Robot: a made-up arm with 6 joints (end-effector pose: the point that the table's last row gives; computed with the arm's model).
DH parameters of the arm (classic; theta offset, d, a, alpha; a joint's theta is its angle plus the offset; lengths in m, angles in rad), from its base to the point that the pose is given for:
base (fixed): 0.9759 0 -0.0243 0
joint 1: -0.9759 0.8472 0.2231 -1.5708
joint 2: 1.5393 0 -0.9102 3.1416
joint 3: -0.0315 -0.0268 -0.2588 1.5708
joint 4: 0 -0.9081 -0.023 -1.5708
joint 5: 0 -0.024 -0.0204 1.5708
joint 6: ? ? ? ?
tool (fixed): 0.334 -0.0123 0 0
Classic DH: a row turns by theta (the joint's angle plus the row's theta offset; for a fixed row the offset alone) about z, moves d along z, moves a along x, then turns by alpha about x.
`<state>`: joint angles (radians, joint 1 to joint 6).
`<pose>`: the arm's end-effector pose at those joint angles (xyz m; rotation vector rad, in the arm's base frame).
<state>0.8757 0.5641 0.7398 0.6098 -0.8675 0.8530</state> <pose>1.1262 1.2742 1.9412 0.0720 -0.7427 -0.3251</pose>
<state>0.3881 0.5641 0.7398 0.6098 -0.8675 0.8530</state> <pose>1.5997 0.5894 1.9412 -0.1119 -0.7553 -0.7893</pose>
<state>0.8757 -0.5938 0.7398 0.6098 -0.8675 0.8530</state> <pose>-0.0912 -0.1856 2.6610 1.0789 -1.2785 -0.6232</pose>
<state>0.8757 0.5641 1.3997 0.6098 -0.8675 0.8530</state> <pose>0.8648 0.9608 2.5130 0.6351 -1.0631 -0.5007</pose>
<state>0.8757 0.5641 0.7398 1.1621 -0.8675 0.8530</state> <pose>1.1657 1.2279 1.9988 -0.2328 -1.2100 -0.2707</pose>
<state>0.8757 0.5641 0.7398 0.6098 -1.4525 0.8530</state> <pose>1.0813 1.1631 1.8677 -0.4156 -0.4475 -0.5091</pose>
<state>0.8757 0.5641 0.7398 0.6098 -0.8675 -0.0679</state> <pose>1.1219 1.2760 1.9354 0.5575 -0.3290 -1.0253</pose>
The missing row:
joint 6: 0.7084 -0.2321 0.0066 -0.4415
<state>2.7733 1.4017 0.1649 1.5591 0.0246 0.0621</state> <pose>-1.6385 0.5340 0.0186 0.0336 -0.3412 2.2355</pose>
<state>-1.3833 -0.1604 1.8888 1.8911 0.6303 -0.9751</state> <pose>0.0565 0.6127 2.6334 -0.6048 -2.5350 -0.0110</pose>
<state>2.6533 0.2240 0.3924 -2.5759 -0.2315 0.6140</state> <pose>-1.3317 0.6559 2.2143 -0.7294 2.2709 -0.4496</pose>
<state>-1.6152 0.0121 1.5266 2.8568 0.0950 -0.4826</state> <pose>-0.0002 -0.0966 2.9154 2.4191 1.6885 0.6454</pose>
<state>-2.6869 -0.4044 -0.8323 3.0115 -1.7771 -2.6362</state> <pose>-0.7823 -0.3626 1.7362 1.4079 2.3216 0.7704</pose>
